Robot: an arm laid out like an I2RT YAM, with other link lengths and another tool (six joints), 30 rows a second.
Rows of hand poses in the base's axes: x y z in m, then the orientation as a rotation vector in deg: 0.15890 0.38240 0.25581 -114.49 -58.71 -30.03; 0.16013 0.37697 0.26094 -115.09 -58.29 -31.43; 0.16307 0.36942 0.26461 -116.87 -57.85 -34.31; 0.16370 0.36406 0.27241 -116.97 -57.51 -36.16; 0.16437 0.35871 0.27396 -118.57 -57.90 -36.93; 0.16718 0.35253 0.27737 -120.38 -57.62 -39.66; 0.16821 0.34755 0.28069 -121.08 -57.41 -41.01; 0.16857 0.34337 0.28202 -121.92 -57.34 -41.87; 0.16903 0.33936 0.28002 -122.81 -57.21 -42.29; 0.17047 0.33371 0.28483 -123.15 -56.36 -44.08; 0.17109 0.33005 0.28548 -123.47 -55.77 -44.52; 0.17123 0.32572 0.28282 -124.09 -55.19 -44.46; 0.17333 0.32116 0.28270 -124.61 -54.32 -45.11
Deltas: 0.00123 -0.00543 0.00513 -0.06 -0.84 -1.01; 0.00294 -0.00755 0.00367 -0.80 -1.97 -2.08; 0.00063 -0.00536 0.00780 0.35 -1.17 -0.88; 0.00067 -0.00535 0.00155 -1.38 -0.81 -0.81; 0.00281 -0.00618 0.00341 -1.00 -1.94 -1.92; 0.00103 -0.00498 0.00332 -0.32 -0.92 -0.89; 0.00036 -0.00418 0.00133 -0.56 -0.63 -0.72; 0.00046 -0.00401 -0.00200 -0.62 -0.29 -0.63; 0.00144 -0.00565 0.00481 0.29 -0.98 -1.18; 0.00062 -0.00366 0.00065 0.06 -0.11 -0.61; 0.00014 -0.00433 -0.00266 -0.23 0.23 -0.59; 0.00210 -0.00456 -0.00012 0.04 -0.17 -0.92
